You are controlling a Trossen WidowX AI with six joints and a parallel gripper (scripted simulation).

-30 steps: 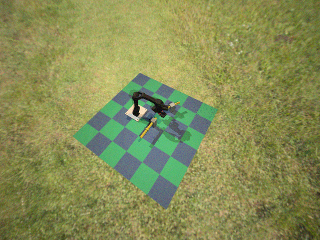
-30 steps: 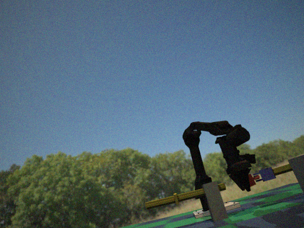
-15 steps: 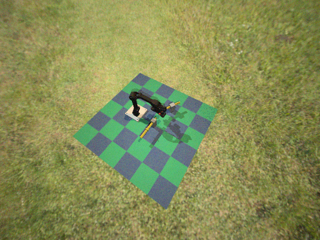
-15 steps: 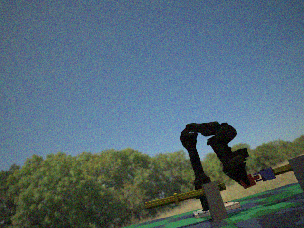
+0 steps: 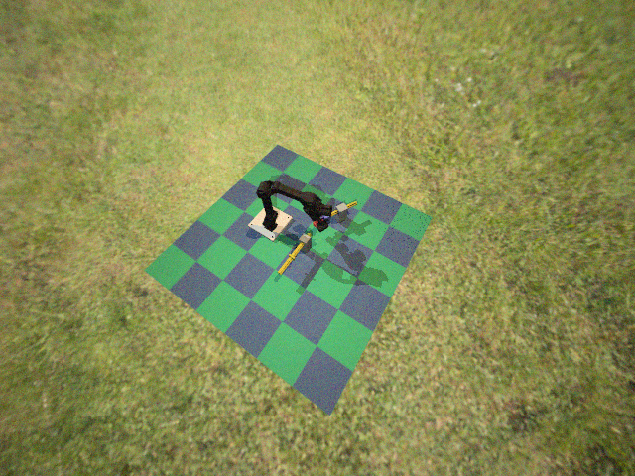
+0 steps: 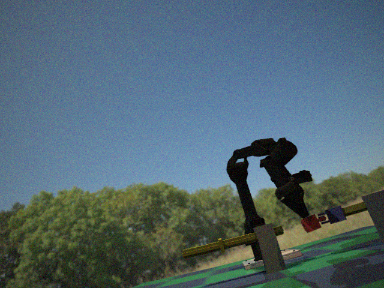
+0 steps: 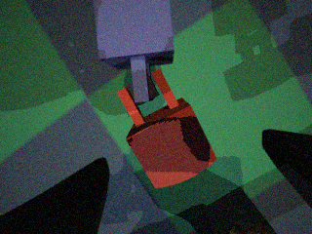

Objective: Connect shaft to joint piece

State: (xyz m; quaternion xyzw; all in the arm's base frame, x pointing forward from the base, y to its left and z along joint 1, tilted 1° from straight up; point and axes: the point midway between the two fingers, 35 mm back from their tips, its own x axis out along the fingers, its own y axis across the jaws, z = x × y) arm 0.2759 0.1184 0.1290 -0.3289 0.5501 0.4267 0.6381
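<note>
My gripper tip is 2 cm above the red square joint piece and 1 cm to the right of it.
</note>
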